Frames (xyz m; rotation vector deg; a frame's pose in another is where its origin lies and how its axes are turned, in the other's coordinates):
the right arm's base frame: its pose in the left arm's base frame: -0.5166 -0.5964 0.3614 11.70 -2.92 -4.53
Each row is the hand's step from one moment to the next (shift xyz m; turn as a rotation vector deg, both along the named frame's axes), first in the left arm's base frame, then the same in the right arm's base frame.
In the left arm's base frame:
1: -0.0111 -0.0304 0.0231 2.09 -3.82 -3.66
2: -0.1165 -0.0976 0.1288 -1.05 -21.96 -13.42
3: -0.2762 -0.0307 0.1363 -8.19 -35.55 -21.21
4: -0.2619 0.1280 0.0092 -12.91 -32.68 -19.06
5: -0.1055 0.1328 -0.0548 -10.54 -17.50 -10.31
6: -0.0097 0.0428 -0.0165 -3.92 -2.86 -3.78
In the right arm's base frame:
1: -0.0075 -0.0258 0.0293 2.24 -4.32 -2.94
2: -0.1024 -0.0775 0.1524 0.22 -24.26 -8.66
3: -0.2666 -0.0223 0.1556 -6.08 -39.64 -13.14
4: -0.2711 0.1076 -0.0013 -10.93 -36.74 -11.33
5: -0.1185 0.1107 -0.0740 -9.47 -19.96 -5.96
6: -0.0139 0.0377 -0.0241 -3.82 -3.85 -2.89

